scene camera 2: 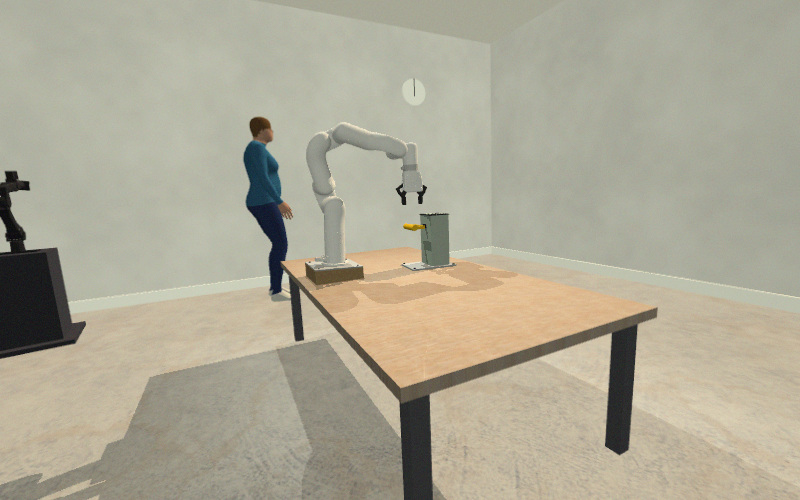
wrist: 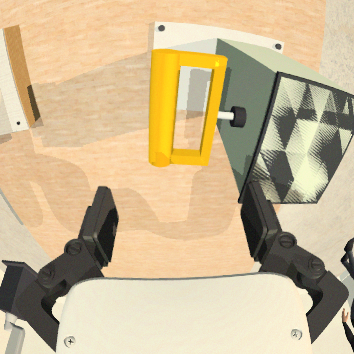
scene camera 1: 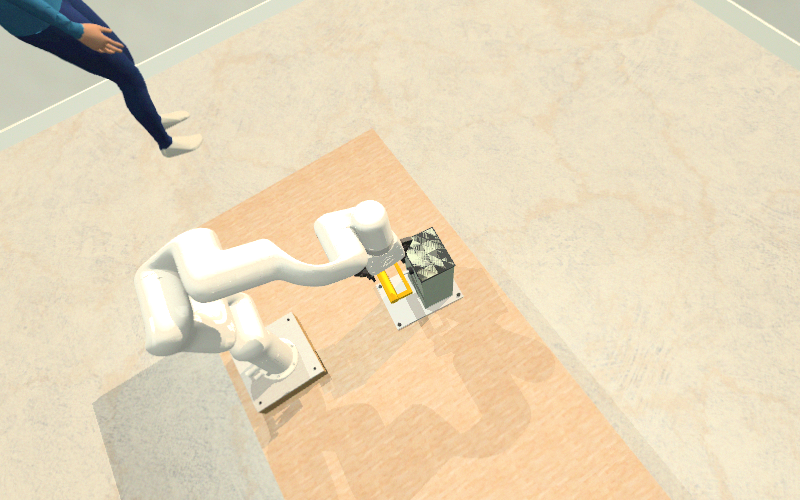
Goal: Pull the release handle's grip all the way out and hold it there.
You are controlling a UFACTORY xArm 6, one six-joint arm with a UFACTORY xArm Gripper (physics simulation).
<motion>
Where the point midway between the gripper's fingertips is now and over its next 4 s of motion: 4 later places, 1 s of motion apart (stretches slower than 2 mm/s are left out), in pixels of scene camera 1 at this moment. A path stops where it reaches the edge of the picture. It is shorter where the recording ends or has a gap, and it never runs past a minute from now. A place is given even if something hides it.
The gripper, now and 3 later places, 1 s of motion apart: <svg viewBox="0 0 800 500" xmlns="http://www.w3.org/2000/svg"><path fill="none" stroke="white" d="M386 268L384 278L386 283L368 293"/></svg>
</motion>
